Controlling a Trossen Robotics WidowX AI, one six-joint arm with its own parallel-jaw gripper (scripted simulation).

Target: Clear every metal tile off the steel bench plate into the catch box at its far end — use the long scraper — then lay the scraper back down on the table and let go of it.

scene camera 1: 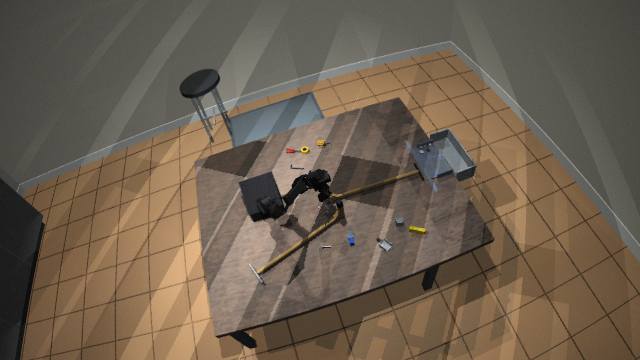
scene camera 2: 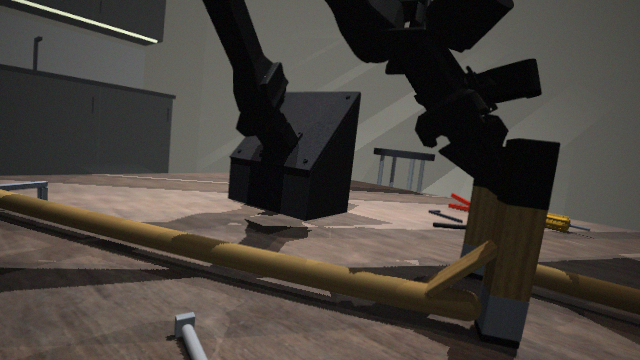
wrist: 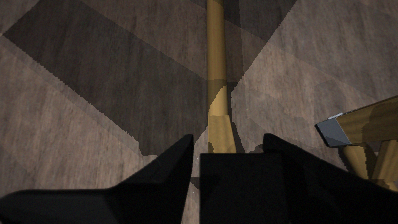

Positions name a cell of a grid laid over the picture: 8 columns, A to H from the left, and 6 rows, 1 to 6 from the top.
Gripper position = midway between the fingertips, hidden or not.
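The gripper (scene camera 2: G4) is visible, and the wrist view catches it (wrist: E4) as well.
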